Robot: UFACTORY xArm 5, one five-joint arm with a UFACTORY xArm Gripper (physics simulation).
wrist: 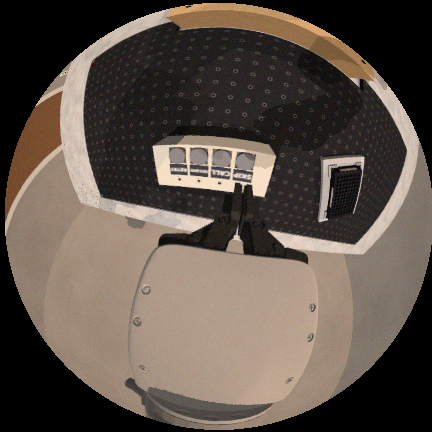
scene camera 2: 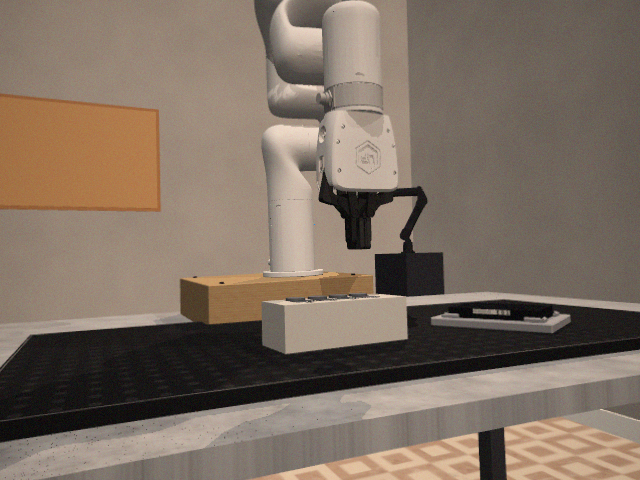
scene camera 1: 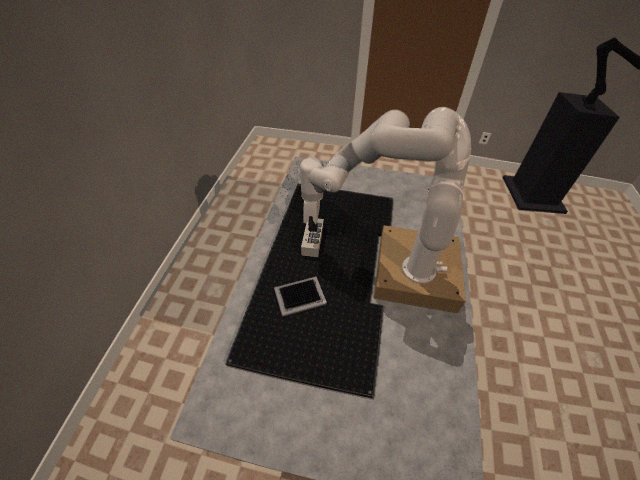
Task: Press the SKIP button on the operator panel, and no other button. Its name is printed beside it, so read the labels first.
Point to a black gridded block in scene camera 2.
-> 515,312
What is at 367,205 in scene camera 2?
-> My gripper.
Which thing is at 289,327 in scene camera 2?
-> An operator panel.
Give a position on a black gridded block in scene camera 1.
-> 302,293
